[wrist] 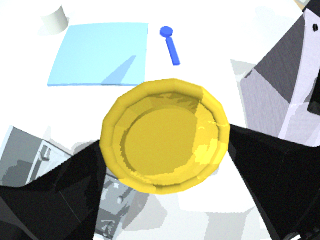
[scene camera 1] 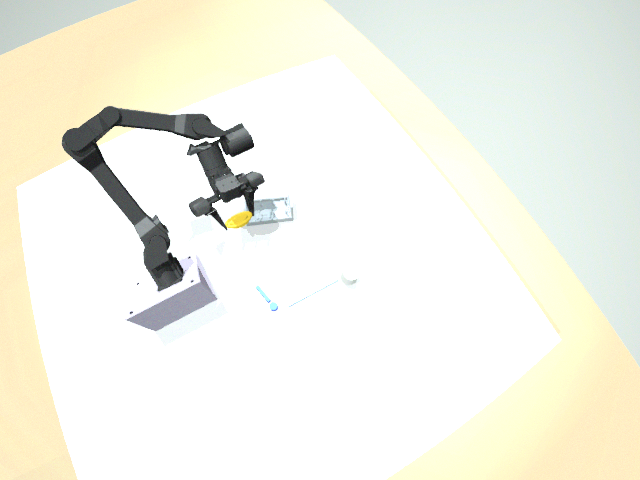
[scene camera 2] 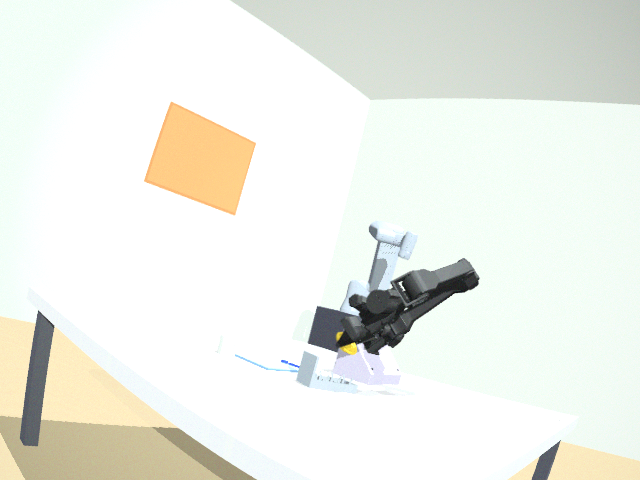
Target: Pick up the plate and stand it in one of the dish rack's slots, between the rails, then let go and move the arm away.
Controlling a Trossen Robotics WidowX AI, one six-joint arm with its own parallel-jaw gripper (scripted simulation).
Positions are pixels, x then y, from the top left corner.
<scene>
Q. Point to a yellow plate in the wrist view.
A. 165,136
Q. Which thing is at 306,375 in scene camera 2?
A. A grey dish rack.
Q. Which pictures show my gripper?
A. The wrist view, scene camera 1 and scene camera 2: all of them.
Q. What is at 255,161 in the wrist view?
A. My gripper.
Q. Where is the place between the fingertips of my gripper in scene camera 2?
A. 344,345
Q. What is my gripper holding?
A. A yellow plate.
</scene>
